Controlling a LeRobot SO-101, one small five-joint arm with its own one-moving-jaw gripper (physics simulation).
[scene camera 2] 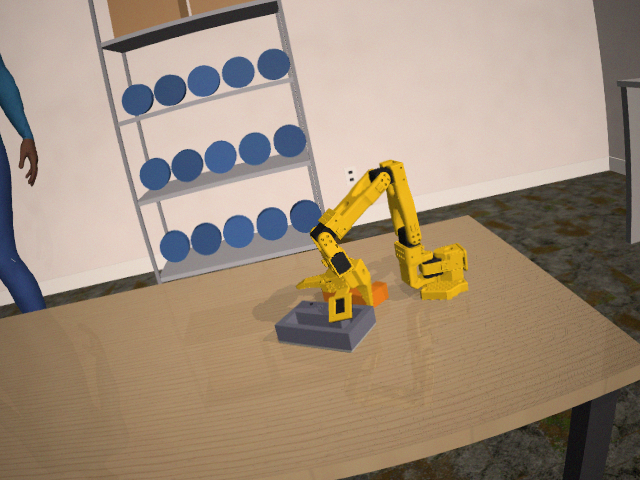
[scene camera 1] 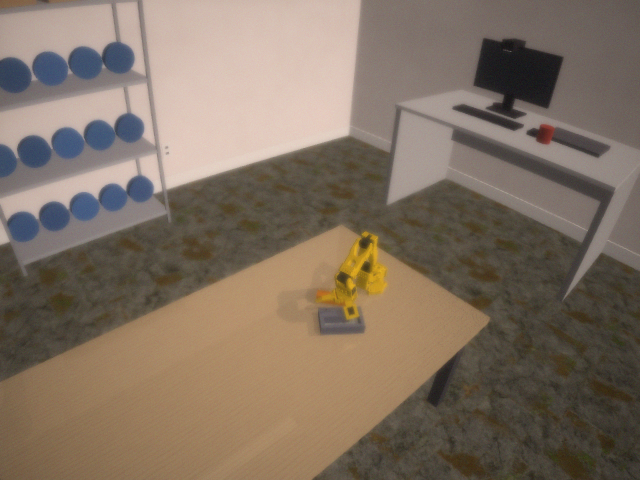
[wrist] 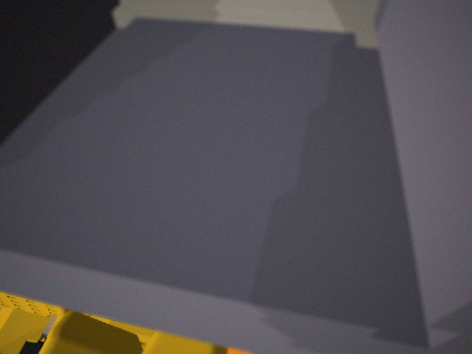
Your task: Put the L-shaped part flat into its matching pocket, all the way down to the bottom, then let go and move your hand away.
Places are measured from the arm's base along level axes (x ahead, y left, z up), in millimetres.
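Where they show: arm's base at its link origin: (scene camera 2: 430, 289) (scene camera 1: 366, 287).
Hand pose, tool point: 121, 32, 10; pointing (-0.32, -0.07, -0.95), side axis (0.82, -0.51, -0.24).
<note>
Things, the pixels of their top centre, and the offset from my tool point, as dx, dy, dz. "*": a spot on its surface instead. Level surfaces: height alone.
- orange L-shaped part at a spot on its surface: (scene camera 2: 379, 293) * -25, -28, +10
- grey pocket block at its top centre: (scene camera 2: 323, 315) (scene camera 1: 341, 316) +82, +40, +27
- square wrist camera mount at a spot on its surface: (scene camera 2: 340, 306) (scene camera 1: 349, 310) * +52, +47, +40
- wooden table at its surface level: dz -9
The orange L-shaped part (scene camera 1: 321, 293) (scene camera 2: 379, 293) lies on the table behind the grey pocket block, outside the pocket. Much of it is hidden by the gripper, and a sliver of it (wrist: 240, 351) shows at the bottom edge of the wrist view. The grey pocket block (scene camera 1: 341, 329) (scene camera 2: 315, 338) (wrist: 100, 280) sits flat on the table, and its recess fills most of the wrist view. My gripper (scene camera 1: 330, 301) (scene camera 2: 334, 295) is open and empty, low at the orange part behind the block. Its moving jaw is swung out to the left. The tips are hidden in the wrist view.
The square wrist camera mount (scene camera 1: 351, 310) (scene camera 2: 340, 306) hangs low over the right half of the block, very close to it. The arm's base (scene camera 1: 374, 284) (scene camera 2: 444, 289) stands behind and to the right on the wooden table (scene camera 1: 206, 387) (scene camera 2: 206, 403).
</note>
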